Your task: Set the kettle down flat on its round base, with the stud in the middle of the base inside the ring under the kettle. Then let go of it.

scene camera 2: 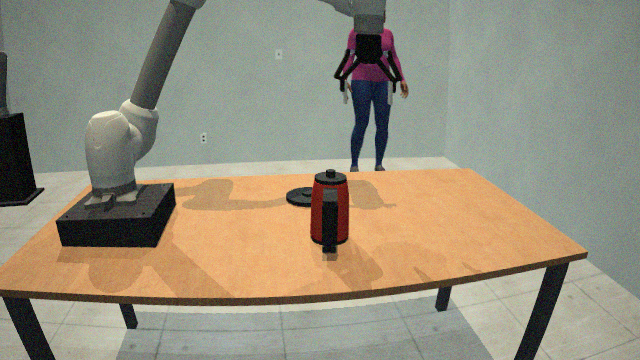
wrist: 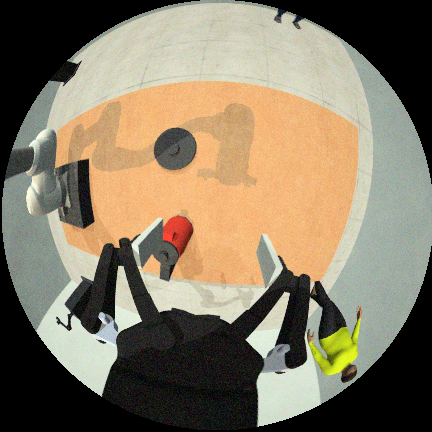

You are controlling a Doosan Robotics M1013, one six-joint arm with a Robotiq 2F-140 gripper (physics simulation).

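The red kettle (scene camera 2: 316, 215) (wrist: 178, 231) with black lid and black handle stands upright on the table, apart from its base. Its handle faces the near edge in the scene view. The round black base (scene camera 2: 296, 197) (wrist: 169, 161) lies flat on the table behind the kettle, partly hidden by it in the scene view; its small middle stud shows in the wrist view. My gripper (scene camera 2: 368, 95) (wrist: 210, 236) is open and empty, pointing down, high above the table and a little right of the kettle in the scene view. The ring under the kettle is hidden.
The wooden table (scene camera 2: 450, 215) (wrist: 310, 200) carries the arm's black mounting block (scene camera 2: 107, 230) (wrist: 84, 195) at the left. A person in pink (scene camera 2: 370, 70) stands behind the table. A person in yellow (wrist: 337, 350) shows at the lower right of the wrist view.
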